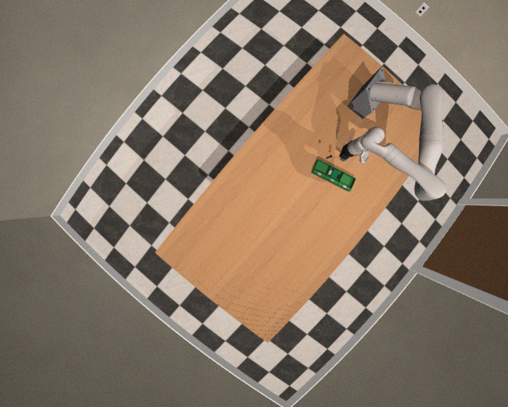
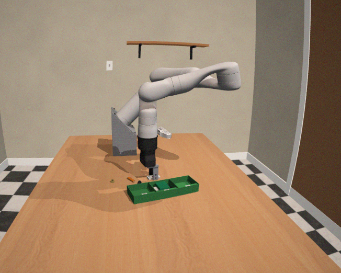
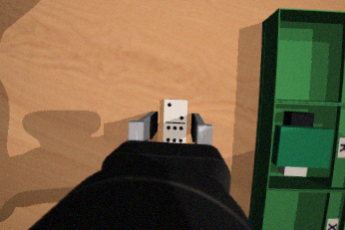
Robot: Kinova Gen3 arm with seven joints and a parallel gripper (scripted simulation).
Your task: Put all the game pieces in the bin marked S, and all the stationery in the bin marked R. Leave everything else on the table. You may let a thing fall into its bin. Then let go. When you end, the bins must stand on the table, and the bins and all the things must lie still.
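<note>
Right now my hand is 1 cm above the white domino. Round my hand: dark piece: 7 cm to the right, 5 cm ahead, 1 cm below; orange stick: 10 cm to the right, 1 cm below, 1 cm ahead; flat green block: 13 cm ahead, 1 cm above.
</note>
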